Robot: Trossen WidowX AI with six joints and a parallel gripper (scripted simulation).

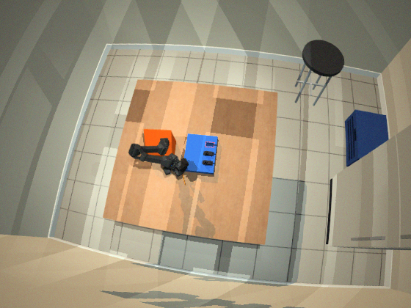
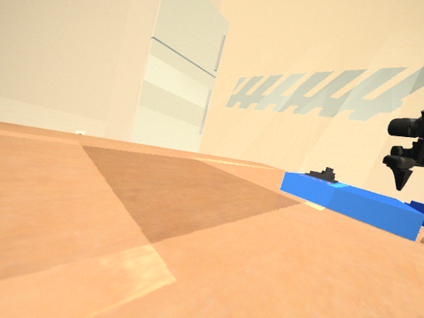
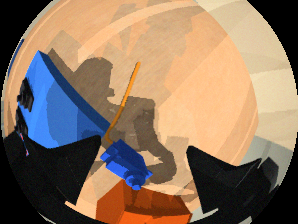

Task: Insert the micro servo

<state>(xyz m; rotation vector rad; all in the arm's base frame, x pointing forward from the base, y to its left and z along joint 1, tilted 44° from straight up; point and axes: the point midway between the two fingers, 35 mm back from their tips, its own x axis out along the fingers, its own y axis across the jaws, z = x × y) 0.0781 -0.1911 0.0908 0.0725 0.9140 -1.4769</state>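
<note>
Now: gripper tip 14 cm short of the blue deck, 16 cm to the right of it and 6 cm above it.
</note>
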